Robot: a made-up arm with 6 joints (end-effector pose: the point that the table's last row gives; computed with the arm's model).
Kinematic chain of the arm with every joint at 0, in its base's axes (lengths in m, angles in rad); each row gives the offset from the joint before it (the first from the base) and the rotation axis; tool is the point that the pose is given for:
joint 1: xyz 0 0 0.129 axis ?
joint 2: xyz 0 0.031 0 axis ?
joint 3: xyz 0 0 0.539 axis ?
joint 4: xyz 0 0 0.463 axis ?
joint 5: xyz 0 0 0 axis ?
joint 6: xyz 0 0 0.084 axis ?
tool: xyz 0 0 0
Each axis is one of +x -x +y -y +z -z.
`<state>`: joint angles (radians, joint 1 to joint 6).
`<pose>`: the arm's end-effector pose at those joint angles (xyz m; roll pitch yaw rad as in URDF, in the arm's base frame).
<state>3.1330 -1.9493 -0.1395 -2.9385 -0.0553 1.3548</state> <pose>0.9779 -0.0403 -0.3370 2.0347 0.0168 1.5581</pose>
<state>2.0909 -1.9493 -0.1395 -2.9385 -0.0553 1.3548</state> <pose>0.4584 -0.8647 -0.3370 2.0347 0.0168 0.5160</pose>
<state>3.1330 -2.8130 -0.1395 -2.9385 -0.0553 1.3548</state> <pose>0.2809 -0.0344 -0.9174 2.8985 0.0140 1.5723</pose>
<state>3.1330 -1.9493 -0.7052 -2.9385 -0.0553 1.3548</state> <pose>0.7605 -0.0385 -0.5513 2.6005 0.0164 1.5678</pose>
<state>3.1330 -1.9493 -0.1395 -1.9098 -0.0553 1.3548</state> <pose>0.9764 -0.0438 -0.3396 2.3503 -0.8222 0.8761</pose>
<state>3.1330 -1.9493 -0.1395 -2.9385 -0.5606 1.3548</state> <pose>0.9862 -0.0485 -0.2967 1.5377 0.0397 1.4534</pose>
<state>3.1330 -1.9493 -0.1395 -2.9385 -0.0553 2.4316</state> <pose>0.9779 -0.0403 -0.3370 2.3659 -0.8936 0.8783</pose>
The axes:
joint 1: +z
joint 2: +y
joint 3: +y
joint 4: +z
joint 5: +y
joint 6: +z

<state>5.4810 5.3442 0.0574 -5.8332 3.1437 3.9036</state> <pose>-0.4835 0.5445 0.6882 -2.7870 -0.8235 -1.2708</pose>
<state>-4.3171 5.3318 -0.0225 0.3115 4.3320 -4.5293</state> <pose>0.3160 -0.7759 0.6232 -2.9527 0.2953 -2.7532</pose>
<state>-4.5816 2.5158 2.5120 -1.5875 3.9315 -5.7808</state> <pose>-0.0810 -0.0792 -0.1816 1.8503 -0.7216 -2.3858</pose>
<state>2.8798 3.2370 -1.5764 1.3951 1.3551 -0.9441</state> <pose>-0.4408 0.0024 -0.4650 1.8689 0.8707 -0.2339</pose>
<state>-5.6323 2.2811 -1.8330 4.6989 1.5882 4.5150</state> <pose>0.5155 0.3260 0.1940 -1.5831 -0.6454 -2.5030</pose>
